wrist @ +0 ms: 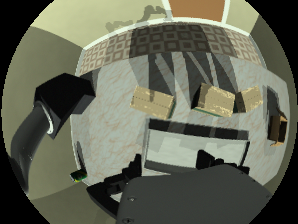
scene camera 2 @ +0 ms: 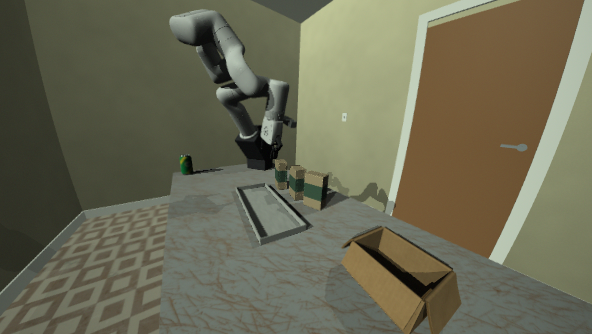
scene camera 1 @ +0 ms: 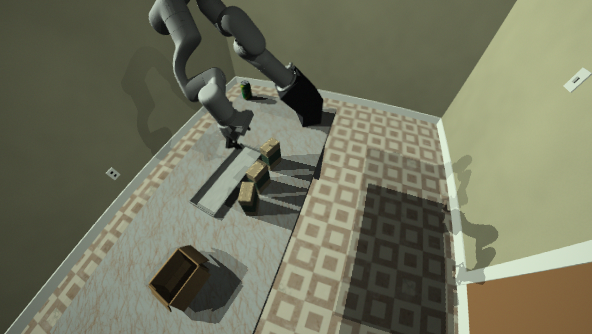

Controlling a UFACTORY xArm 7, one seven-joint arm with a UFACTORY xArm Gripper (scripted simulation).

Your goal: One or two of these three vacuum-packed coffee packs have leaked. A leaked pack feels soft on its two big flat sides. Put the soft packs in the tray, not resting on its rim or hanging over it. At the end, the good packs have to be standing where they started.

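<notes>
My gripper's there in the pictures, and so is a long grey tray.
</notes>
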